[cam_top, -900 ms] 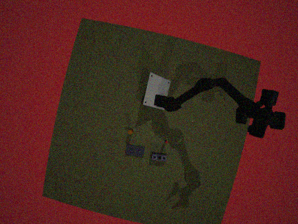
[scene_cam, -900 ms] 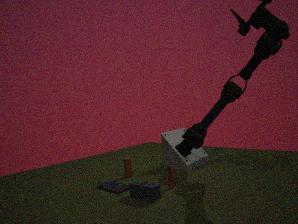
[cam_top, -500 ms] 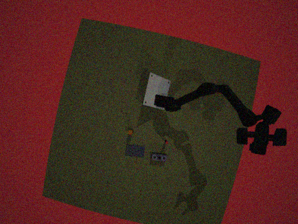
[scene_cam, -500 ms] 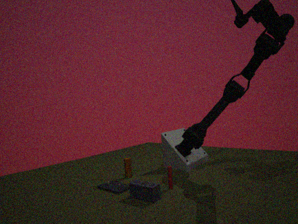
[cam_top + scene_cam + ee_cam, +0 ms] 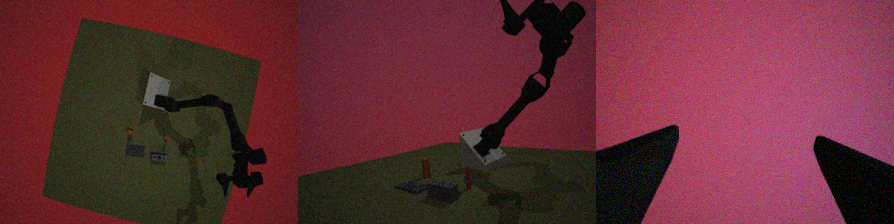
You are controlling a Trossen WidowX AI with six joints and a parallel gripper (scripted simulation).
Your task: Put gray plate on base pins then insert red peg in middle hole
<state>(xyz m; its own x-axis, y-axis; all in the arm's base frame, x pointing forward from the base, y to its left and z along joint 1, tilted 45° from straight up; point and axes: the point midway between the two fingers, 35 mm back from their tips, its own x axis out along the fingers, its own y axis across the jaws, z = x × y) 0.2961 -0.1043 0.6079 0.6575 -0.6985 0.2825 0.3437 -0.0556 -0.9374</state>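
Right now the gray plate is 55 cm below my gripper tip, 28 cm to the right of it and 1 cm ahead of it. Also, from my gripper tip: red peg 55 cm below, 25 cm to the right, 10 cm behind; then orange cylinder 55 cm below, 48 cm to the right, 13 cm behind.
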